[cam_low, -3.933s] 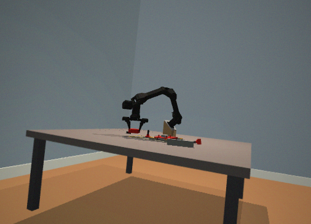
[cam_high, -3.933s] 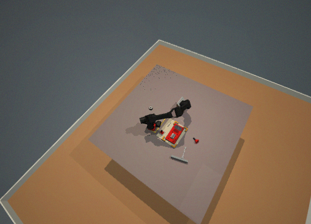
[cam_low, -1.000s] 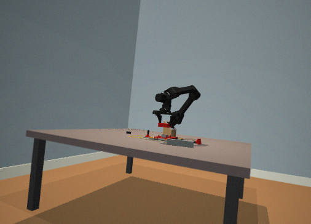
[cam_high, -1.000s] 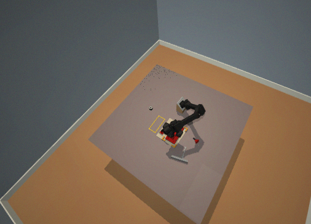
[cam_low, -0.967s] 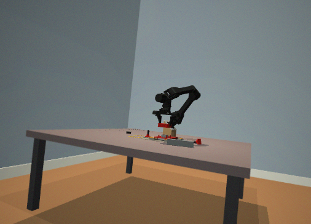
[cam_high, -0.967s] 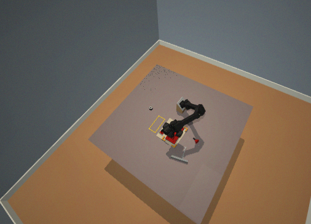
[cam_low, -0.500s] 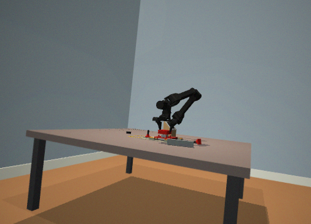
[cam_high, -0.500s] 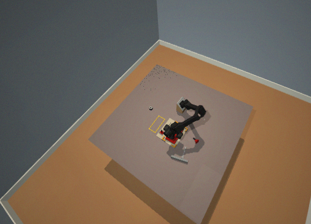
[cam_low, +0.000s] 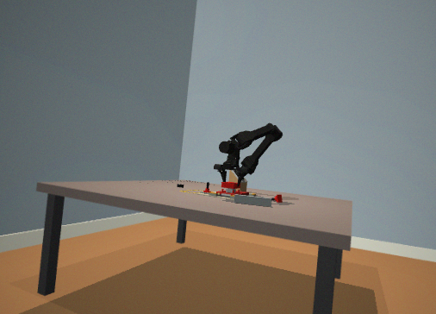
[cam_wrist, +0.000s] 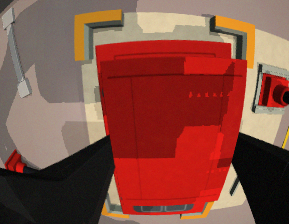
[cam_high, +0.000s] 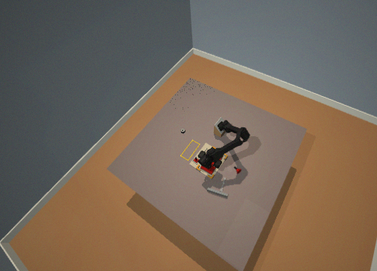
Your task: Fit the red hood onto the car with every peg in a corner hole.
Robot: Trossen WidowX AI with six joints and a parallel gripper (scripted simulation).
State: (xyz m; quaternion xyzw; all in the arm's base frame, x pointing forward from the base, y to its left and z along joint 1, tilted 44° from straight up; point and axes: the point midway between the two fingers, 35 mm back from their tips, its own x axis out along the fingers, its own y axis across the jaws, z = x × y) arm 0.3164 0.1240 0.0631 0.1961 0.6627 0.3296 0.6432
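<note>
The red hood lies 1 cm above my gripper tip. Also, from my gripper tip: pale jig plate 3 cm behind, 2 cm to the right, 5 cm below.
</note>
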